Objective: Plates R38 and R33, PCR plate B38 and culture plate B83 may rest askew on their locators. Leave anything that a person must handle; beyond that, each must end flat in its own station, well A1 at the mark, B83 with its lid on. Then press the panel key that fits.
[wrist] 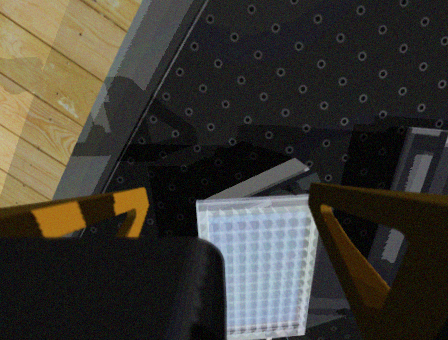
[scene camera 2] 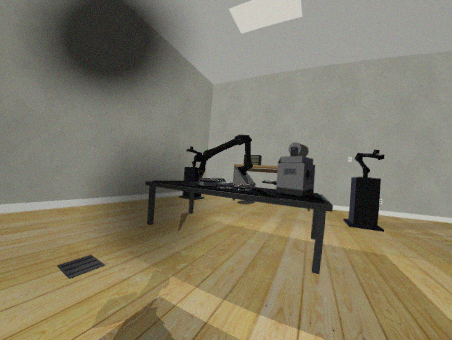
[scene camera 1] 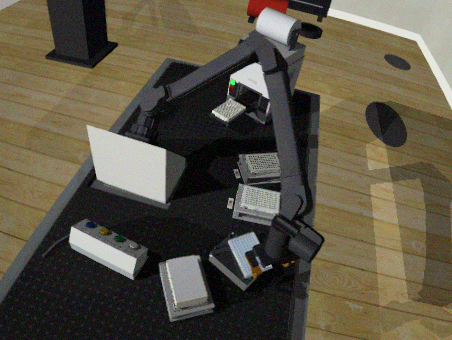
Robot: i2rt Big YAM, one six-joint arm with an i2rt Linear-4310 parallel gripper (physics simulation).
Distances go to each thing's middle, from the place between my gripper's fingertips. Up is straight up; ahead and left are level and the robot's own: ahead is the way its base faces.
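There is the pale blue-white well plate (scene camera 1: 239,245), and my gripper is 2 cm above it, 5 cm to the right of it and 6 cm past it. As for the dark station (wrist: 291,177), it is 4 cm to the left of my hand, 5 cm below it and 9 cm behind it.
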